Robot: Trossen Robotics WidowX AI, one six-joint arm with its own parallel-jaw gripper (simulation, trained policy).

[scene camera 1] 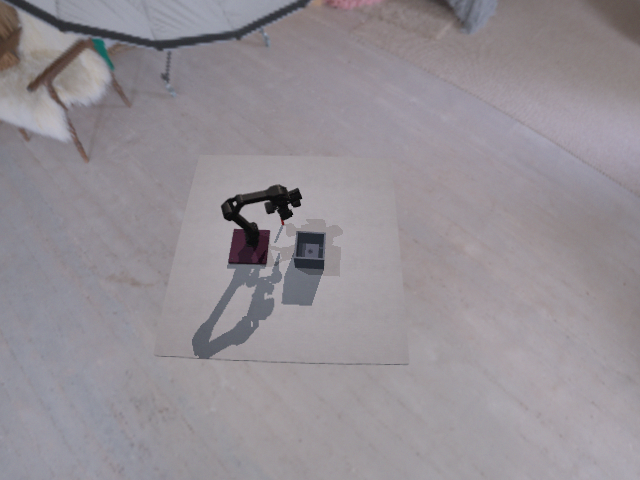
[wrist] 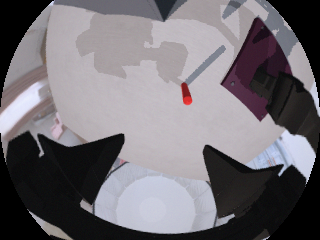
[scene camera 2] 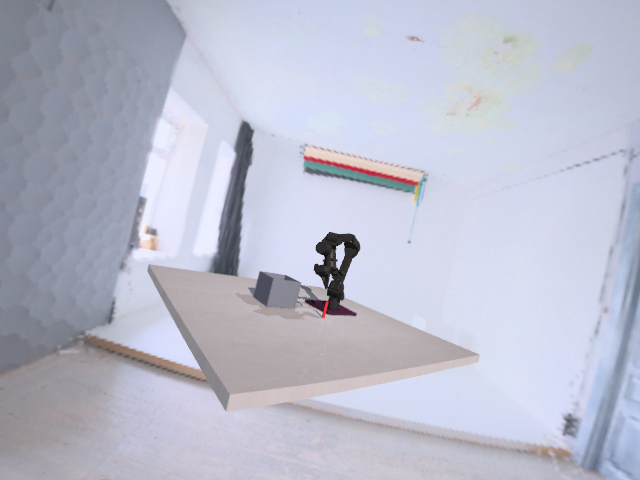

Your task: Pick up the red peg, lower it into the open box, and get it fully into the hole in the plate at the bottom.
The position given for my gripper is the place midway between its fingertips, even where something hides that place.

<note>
In view: my gripper (wrist: 164,144) and a grey box (scene camera 2: 274,290).
</note>
